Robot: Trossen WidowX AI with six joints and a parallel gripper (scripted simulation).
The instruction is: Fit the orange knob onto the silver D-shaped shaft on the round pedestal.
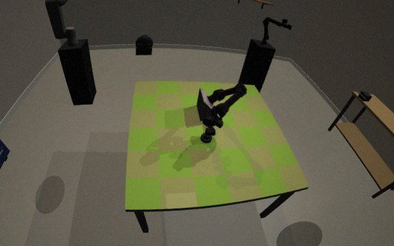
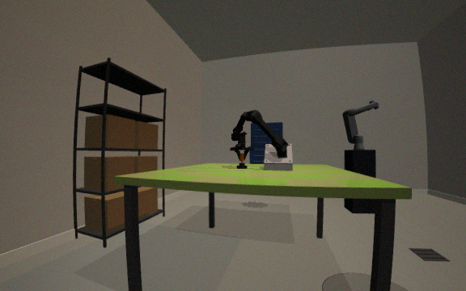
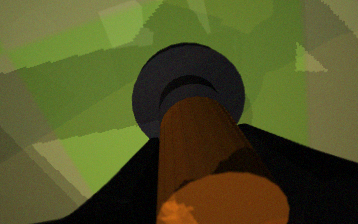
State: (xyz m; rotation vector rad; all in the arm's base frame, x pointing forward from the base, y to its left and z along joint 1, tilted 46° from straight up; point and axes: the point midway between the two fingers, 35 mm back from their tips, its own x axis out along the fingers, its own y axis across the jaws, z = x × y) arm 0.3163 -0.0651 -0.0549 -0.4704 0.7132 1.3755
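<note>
My gripper tip is 30 mm below the orange knob. The rest, counted from my gripper tip: round pedestal 40 mm below.
</note>
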